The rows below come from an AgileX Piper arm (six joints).
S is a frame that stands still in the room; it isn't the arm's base.
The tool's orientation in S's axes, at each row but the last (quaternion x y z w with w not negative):
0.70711 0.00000 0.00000 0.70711
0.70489 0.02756 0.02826 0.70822
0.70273 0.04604 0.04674 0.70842
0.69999 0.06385 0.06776 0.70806
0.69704 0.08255 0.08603 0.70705
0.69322 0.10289 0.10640 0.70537
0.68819 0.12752 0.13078 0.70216
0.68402 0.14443 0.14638 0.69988
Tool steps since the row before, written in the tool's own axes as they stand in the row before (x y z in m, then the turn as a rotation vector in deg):
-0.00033 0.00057 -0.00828 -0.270 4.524 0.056
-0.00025 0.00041 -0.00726 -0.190 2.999 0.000
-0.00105 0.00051 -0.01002 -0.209 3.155 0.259
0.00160 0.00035 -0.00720 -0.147 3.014 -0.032
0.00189 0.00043 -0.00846 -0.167 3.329 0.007
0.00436 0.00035 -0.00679 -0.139 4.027 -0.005
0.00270 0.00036 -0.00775 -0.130 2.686 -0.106
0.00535 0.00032 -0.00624 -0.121 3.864 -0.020
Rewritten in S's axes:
-0.00033 0.00828 0.00057 -0.270 -0.056 4.524
-0.00082 0.00722 0.00038 -0.193 -0.001 2.999
-0.00235 0.00980 0.00043 -0.178 -0.259 3.157
0.00024 0.00738 0.00027 -0.170 0.037 3.013
-0.00017 0.00867 0.00031 -0.182 -0.001 3.328
0.00218 0.00777 0.00024 -0.164 0.030 4.026
-0.00027 0.00821 0.00021 -0.181 0.102 2.683
0.00238 0.00787 0.00017 -0.147 0.052 3.863

